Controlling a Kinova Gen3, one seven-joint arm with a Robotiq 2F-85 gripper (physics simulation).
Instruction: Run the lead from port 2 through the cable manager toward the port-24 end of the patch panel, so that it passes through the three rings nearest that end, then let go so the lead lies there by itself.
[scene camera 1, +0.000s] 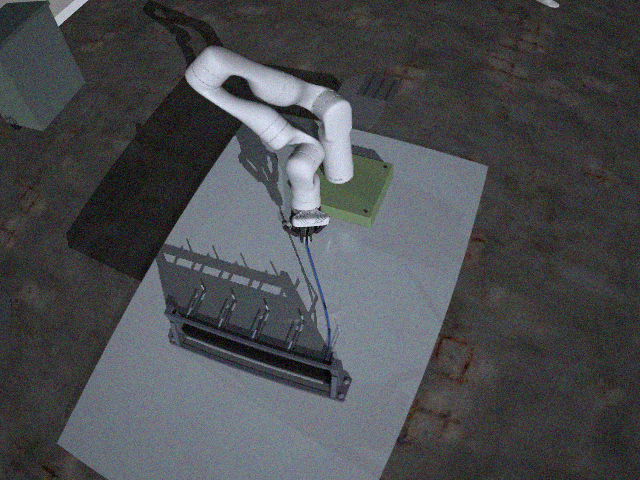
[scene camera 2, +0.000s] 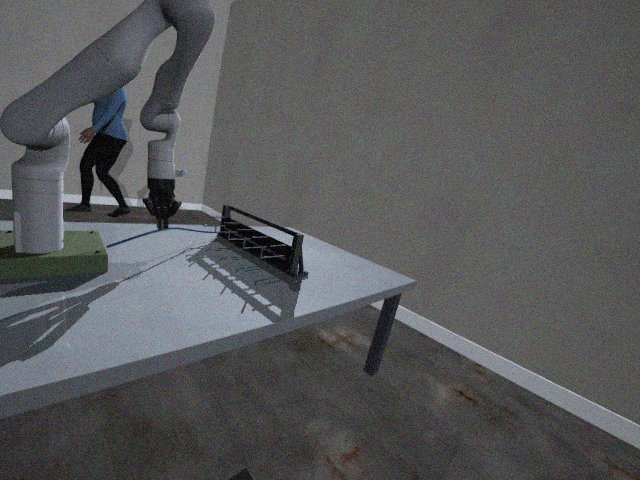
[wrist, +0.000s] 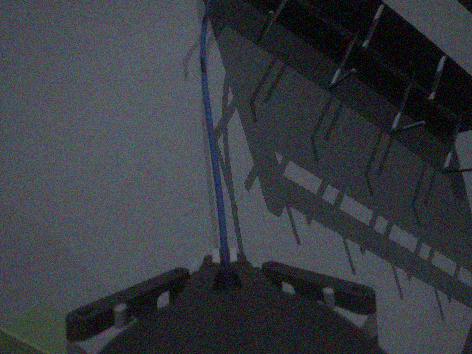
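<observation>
The blue lead (scene camera 1: 314, 269) (scene camera 2: 134, 238) (wrist: 216, 170) runs nearly straight from the right end of the dark patch panel frame (scene camera 1: 338, 381) (scene camera 2: 296, 255) in scene camera 1 to my gripper (scene camera 1: 306, 239) (scene camera 2: 162, 227) (wrist: 224, 260). My gripper points down, low over the table, and is shut on the lead. In scene camera 2 the lead continues past the fingertips toward the arm's base. Several rings (scene camera 1: 227, 308) (wrist: 332, 80) of the cable manager stick out toward the arm; the lead lies outside four of them. Whether it passes the rightmost ring is unclear. Port numbers are unreadable.
The arm stands on a green base block (scene camera 1: 354, 193) (scene camera 2: 98, 255) behind the gripper. The pale table (scene camera 1: 413, 227) (scene camera 2: 155, 310) carries the panel, whose shadow falls toward the arm. A person (scene camera 2: 108, 124) stands beyond the table. A grey-green cabinet (scene camera 1: 41, 67) stands on the floor.
</observation>
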